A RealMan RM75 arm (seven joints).
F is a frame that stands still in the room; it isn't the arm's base.
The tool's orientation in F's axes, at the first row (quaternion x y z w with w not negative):
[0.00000 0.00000 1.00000 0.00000]
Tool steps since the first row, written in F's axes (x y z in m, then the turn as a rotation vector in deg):
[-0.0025 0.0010 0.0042 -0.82 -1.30 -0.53]
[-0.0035 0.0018 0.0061 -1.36 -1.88 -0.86]
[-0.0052 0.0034 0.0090 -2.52 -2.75 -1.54]
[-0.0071 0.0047 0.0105 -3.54 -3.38 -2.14]
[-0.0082 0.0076 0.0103 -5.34 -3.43 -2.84]
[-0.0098 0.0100 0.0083 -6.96 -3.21 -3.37]
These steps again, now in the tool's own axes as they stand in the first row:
[0.0025 -0.0010 0.0042 0.82 1.30 -0.53]
[0.0035 -0.0018 0.0061 1.36 1.88 -0.86]
[0.0052 -0.0034 0.0090 2.52 2.75 -1.54]
[0.0071 -0.0047 0.0105 3.54 3.38 -2.14]
[0.0082 -0.0076 0.0103 5.34 3.43 -2.84]
[0.0098 -0.0100 0.0083 6.96 3.21 -3.37]

